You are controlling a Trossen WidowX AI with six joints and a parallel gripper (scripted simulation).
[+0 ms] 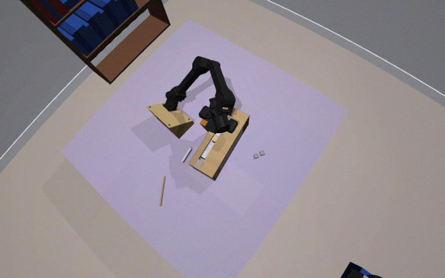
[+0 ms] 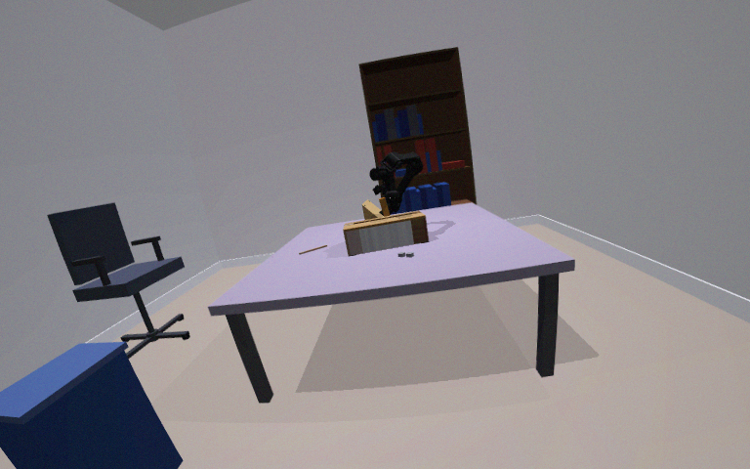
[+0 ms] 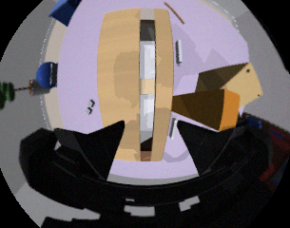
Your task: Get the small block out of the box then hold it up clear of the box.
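The wooden box lies 5 cm to the right of my gripper tip and 10 cm below it. The rest, counted from my gripper tip: orange bar: 5 cm behind, 4 cm to the right, 5 cm below; thin wooden stick: 1 cm behind, 46 cm to the right, 16 cm below.
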